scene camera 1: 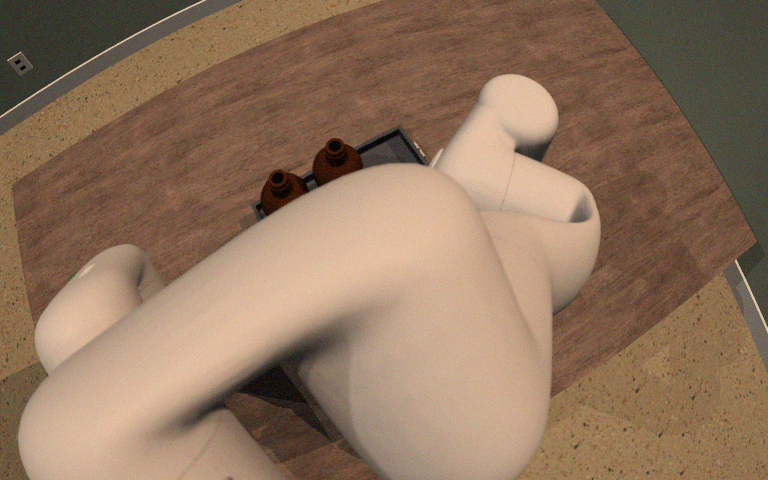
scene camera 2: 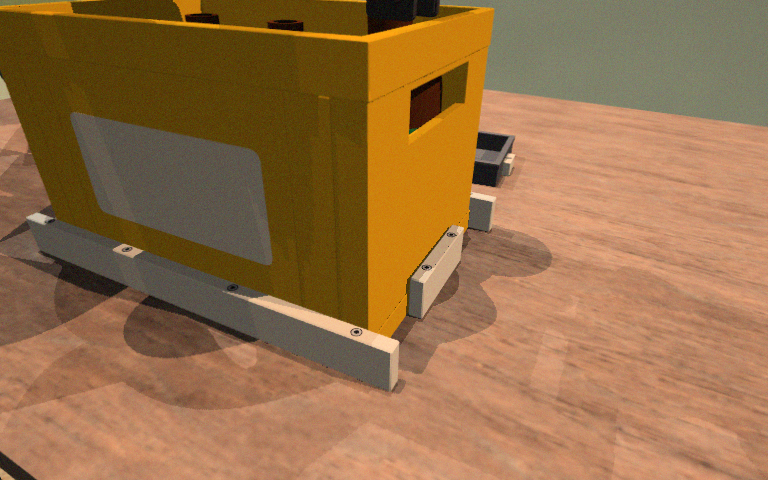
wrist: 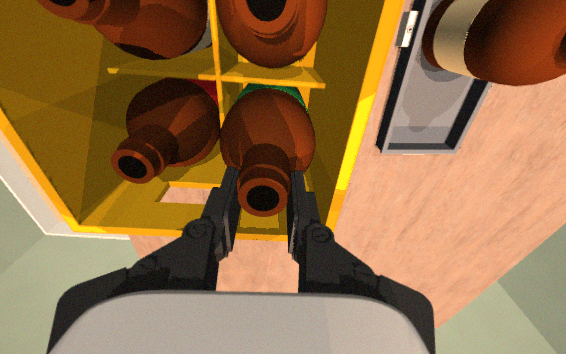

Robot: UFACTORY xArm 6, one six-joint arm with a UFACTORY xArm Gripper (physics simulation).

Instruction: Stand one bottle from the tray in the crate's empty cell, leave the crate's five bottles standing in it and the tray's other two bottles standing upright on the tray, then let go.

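Places are measured from the arm's base along level axes (x ahead, y left, z up), in centimetres.
Where they show: gripper, fingertip midpoint: (scene camera 2: 403, 17) (wrist: 264, 186).
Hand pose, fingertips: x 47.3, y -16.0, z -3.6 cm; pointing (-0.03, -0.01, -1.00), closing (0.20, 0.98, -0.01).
After its pixels a point has its place.
My gripper (wrist: 264, 186) @(z -3.6, x 47.3, y -16.0 cm) (scene camera 2: 416, 10) @(z -3.6, x 47.3, y -16.0 cm) is shut on the neck of a brown bottle with a green label (wrist: 267, 130) @(z -5.2, x 44.3, y -15.4 cm) (scene camera 2: 425, 101) @(z -8.4, x 49.5, y -18.0 cm). The bottle is upright, deep in a corner cell of the yellow crate (wrist: 357, 145) @(z -3.1, x 44.9, y -10.5 cm) (scene camera 2: 424, 175) @(z -11.4, x 50.5, y -23.1 cm); its base is hidden. The fingers reach down to the rim. Beside it in the wrist view stand a red-labelled bottle (wrist: 175, 120) @(z -8.3, x 43.9, y -22.4 cm), another bottle (wrist: 272, 40) @(z -8.0, x 39.8, y -14.4 cm) and a partly cut-off bottle (wrist: 155, 30) @(z -8.4, x 38.4, y -21.4 cm). On the dark tray (scene camera 2: 487, 172) @(z -19.2, x 53.7, y -2.2 cm) (wrist: 425, 105) @(z -20.1, x 49.6, y 3.2 cm) two bottles stand upright in scene camera 1, one (scene camera 1: 338, 164) @(z -7.5, x 41.2, y 3.3 cm) and another (scene camera 1: 283, 195) @(z -7.3, x 32.5, y 4.3 cm).
The white arm (scene camera 1: 351, 237) @(z 50.0, x 26.0, y -23.6 cm) hides the crate and gripper in scene camera 1. Pale stop rails (scene camera 2: 317, 345) @(z -19.1, x 46.3, y -30.7 cm) and a short block (scene camera 2: 436, 277) @(z -18.7, x 51.8, y -23.0 cm) lie along the crate's base. The handle slot (scene camera 2: 453, 93) @(z -9.1, x 50.6, y -12.2 cm) is in its end wall. The tray lies beside the crate's long side.
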